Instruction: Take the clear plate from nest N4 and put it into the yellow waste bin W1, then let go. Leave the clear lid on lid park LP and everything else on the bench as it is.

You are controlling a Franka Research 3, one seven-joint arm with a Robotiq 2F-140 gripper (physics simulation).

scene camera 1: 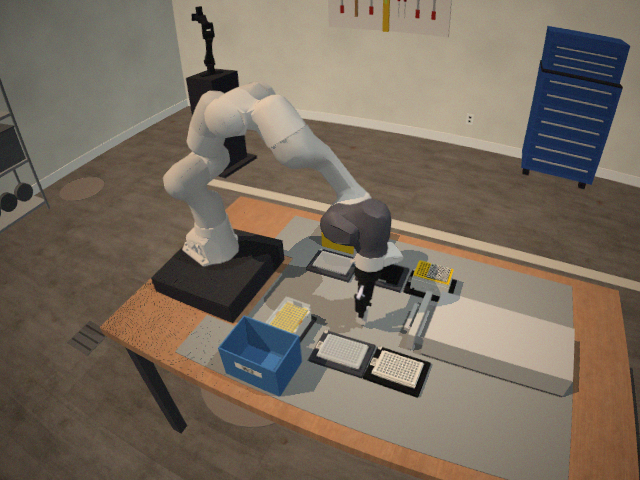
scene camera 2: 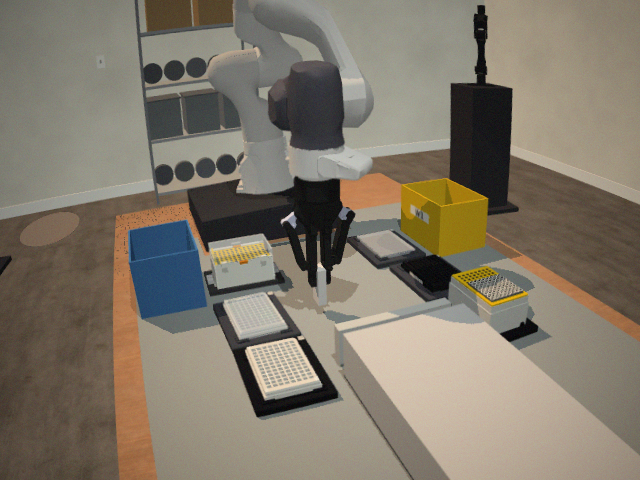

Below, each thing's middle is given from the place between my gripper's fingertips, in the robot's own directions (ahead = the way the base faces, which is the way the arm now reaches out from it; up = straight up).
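The clear lid (scene camera 2: 385, 243) is 10 mm below my hand, 220 mm behind it and 210 mm to the left of it, and going by their middles, of the things named here the clear lid is the farthest from my hand. My hand itself is 120 mm to the left of the clear plate (scene camera 2: 252, 316). Going by their middles, the clear plate is the nearest to my hand of the things named here. There's a black plate (scene camera 2: 431, 271) 250 mm to the left of my hand and 50 mm behind it, and a white plate (scene camera 2: 281, 369) 170 mm ahead of my hand and 100 mm to the right of it.
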